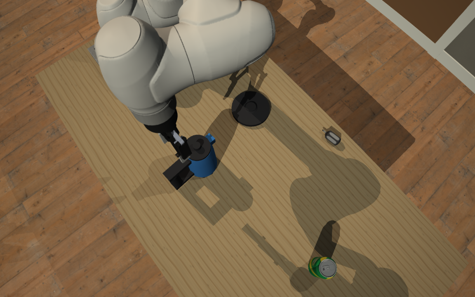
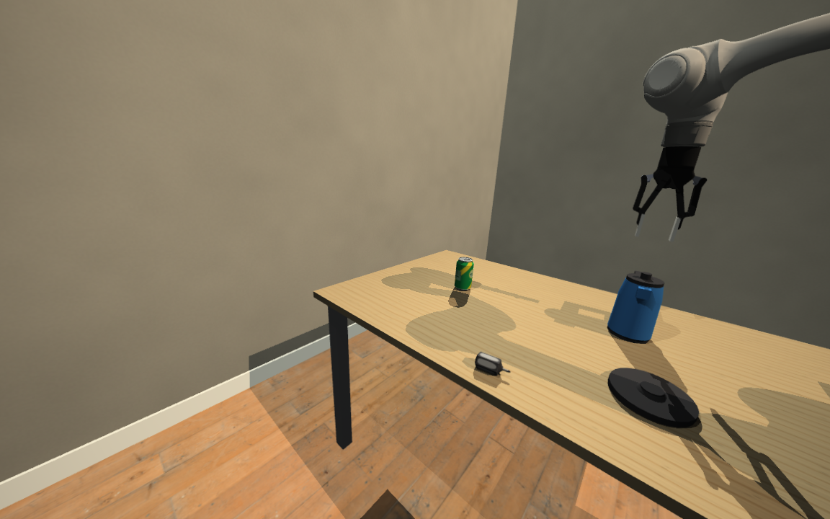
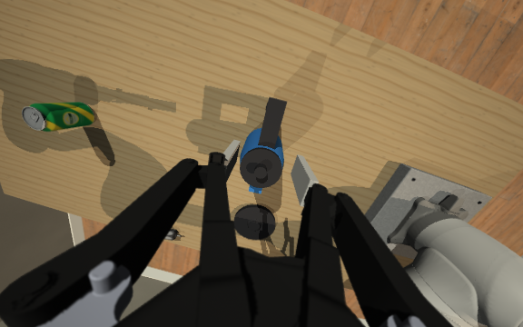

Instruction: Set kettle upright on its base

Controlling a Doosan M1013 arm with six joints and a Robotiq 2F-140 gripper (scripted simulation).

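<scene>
Right now my hand is 210 mm above the blue kettle and 30 mm to the right of it. Round my hand: green soda can: 530 mm ahead, 250 mm below, 110 mm to the left; round black base: 350 mm to the left, 300 mm below, 50 mm behind; small dark object: 490 mm to the left, 290 mm below, 240 mm ahead.
</scene>
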